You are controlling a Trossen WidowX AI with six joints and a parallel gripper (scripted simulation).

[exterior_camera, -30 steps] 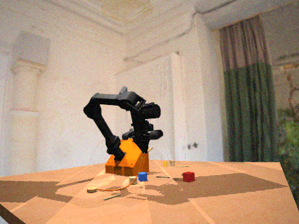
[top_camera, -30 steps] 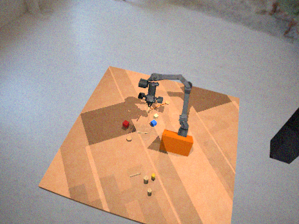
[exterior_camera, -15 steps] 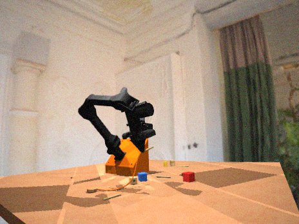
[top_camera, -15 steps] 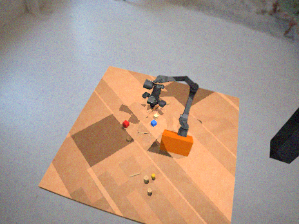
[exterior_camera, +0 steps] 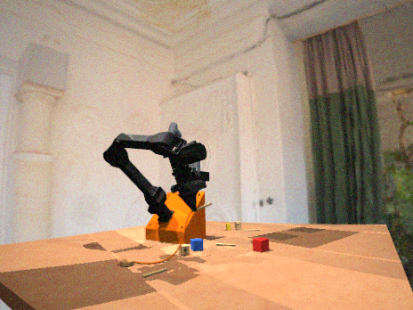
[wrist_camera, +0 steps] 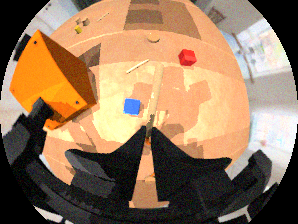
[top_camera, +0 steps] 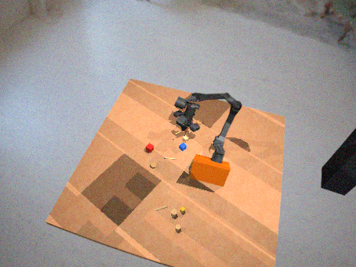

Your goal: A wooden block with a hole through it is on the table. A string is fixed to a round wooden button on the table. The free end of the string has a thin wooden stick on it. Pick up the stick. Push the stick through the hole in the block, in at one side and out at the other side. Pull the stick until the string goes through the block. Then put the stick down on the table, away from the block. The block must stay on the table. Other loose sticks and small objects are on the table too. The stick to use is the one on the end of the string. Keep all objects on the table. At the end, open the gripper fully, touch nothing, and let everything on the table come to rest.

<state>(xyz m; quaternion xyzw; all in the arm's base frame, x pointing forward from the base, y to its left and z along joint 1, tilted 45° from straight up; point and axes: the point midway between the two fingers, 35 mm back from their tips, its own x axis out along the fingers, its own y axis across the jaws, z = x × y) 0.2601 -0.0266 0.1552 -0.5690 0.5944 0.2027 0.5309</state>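
Right now the small wooden block is 20 mm behind my gripper tip, 40 mm to the right of it and 120 mm below it. The rest, counted from my gripper tip: red cube 180 mm ahead, 130 mm to the left, 120 mm below; then thin wooden stick 10 mm ahead, 10 mm to the left, 10 mm above; then blue cube 20 mm behind, 30 mm to the left, 120 mm below.
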